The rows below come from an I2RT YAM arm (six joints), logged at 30 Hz.
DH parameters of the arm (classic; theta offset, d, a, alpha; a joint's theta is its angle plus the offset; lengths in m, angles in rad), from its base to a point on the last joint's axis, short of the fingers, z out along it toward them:
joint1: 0 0.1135 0.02 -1.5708
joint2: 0 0 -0.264 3.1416
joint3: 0.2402 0 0.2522 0
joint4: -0.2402 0 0.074 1.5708
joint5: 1.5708 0 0 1.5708
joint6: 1.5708 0.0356 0 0
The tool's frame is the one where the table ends.
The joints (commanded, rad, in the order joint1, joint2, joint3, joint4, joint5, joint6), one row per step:
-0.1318 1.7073 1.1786 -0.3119 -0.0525 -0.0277
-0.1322 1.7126 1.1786 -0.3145 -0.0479 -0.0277
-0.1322 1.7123 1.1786 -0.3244 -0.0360 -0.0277
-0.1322 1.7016 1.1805 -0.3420 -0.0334 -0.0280
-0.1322 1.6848 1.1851 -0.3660 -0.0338 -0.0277
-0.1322 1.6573 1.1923 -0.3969 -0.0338 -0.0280
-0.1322 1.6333 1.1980 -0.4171 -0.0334 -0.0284
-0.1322 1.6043 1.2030 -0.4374 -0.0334 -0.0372
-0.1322 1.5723 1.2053 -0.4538 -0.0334 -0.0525
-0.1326 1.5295 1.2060 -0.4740 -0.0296 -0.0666
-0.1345 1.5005 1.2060 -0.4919 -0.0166 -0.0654
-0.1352 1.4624 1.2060 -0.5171 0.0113 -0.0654
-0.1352 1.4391 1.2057 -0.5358 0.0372 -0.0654
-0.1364 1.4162 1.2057 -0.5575 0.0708 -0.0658
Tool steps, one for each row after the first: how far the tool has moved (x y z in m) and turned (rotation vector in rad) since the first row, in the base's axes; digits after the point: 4 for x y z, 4 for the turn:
0.0003 -0.0004 -0.0021 -0.0024 0.0083 -0.0035
-0.0006 -0.0007 -0.0027 -0.0100 0.0190 -0.0113
-0.0029 -0.0005 0.0004 -0.0115 0.0242 -0.0128
-0.0060 0.0000 0.0060 -0.0107 0.0267 -0.0127
-0.0108 0.0006 0.0154 -0.0113 0.0230 -0.0125
-0.0147 0.0011 0.0239 -0.0131 0.0136 -0.0125
-0.0197 0.0018 0.0337 -0.0207 0.0004 -0.0061
-0.0254 0.0025 0.0438 -0.0333 -0.0166 0.0050
-0.0337 0.0034 0.0562 -0.0488 -0.0386 0.0120
-0.0400 0.0031 0.0639 -0.0589 -0.0481 0.0000
-0.0488 0.0031 0.0736 -0.0805 -0.0576 -0.0203
-0.0546 0.0029 0.0790 -0.0995 -0.0589 -0.0384
-0.0608 0.0022 0.0841 -0.1239 -0.0561 -0.0627

